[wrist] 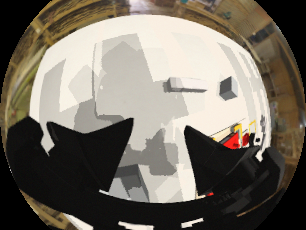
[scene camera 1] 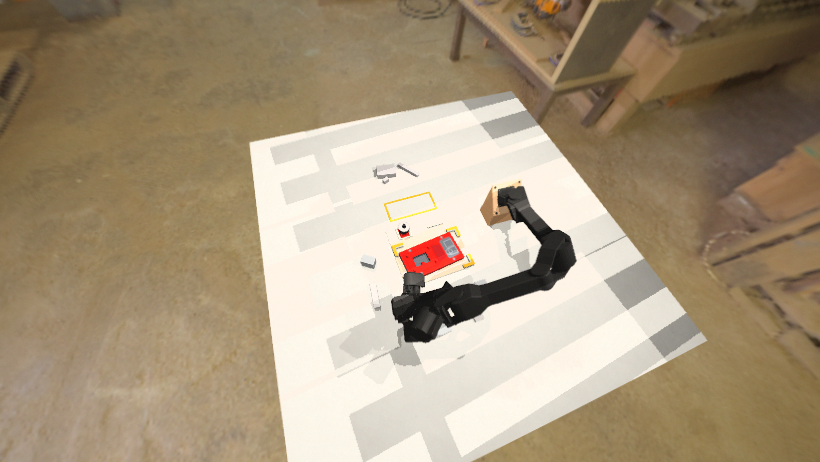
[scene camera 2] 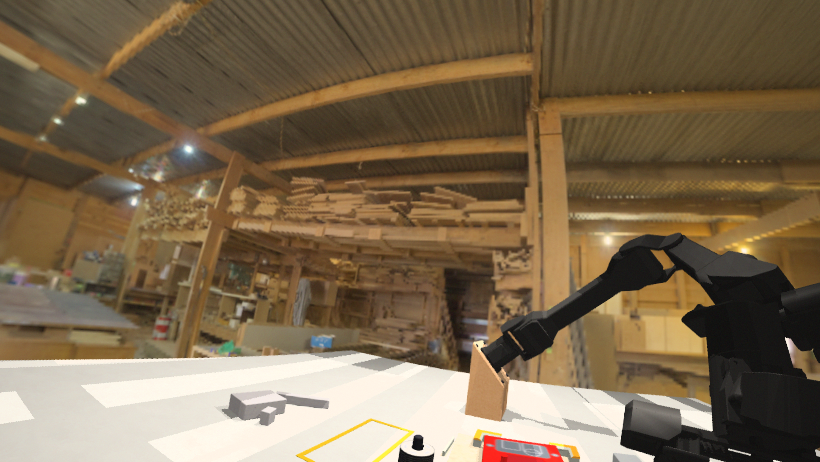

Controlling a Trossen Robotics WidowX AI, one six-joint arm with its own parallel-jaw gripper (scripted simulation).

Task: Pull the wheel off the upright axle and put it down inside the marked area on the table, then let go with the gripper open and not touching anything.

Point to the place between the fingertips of the gripper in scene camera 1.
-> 399, 309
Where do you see a red board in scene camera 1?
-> At 428, 257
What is the gripper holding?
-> Nothing.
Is the gripper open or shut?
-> Open.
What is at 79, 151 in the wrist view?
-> The gripper.
